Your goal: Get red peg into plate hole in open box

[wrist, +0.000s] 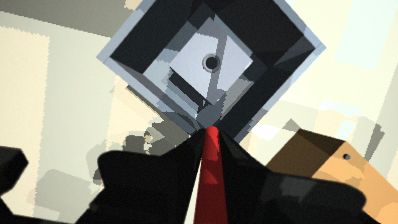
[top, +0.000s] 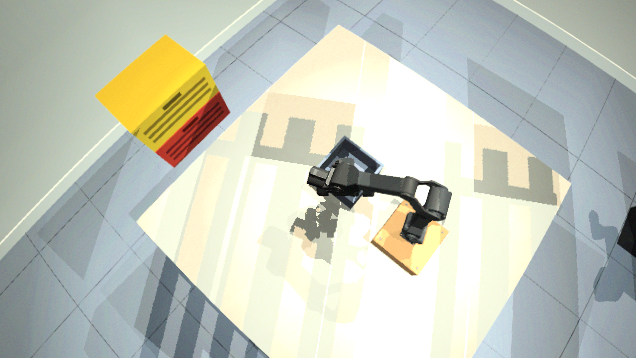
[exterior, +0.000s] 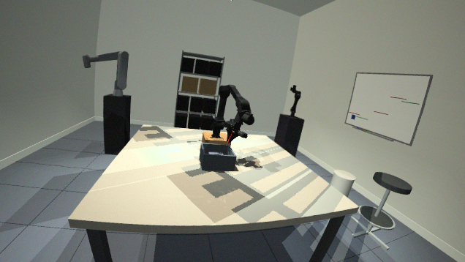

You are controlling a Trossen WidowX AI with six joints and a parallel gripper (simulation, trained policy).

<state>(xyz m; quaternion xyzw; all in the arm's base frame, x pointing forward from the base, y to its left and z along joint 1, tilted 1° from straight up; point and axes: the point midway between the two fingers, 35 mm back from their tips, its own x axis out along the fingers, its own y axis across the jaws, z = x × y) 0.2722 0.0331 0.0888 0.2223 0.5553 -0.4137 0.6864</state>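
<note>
My gripper tip is now 90 mm above the light grey plate, 70 mm to the left of it and 50 mm short of it. Round my gripper tip: dark grey box (110 mm below, 70 mm to the right, 50 mm ahead); red peg (30 mm above, 10 mm to the left).
</note>
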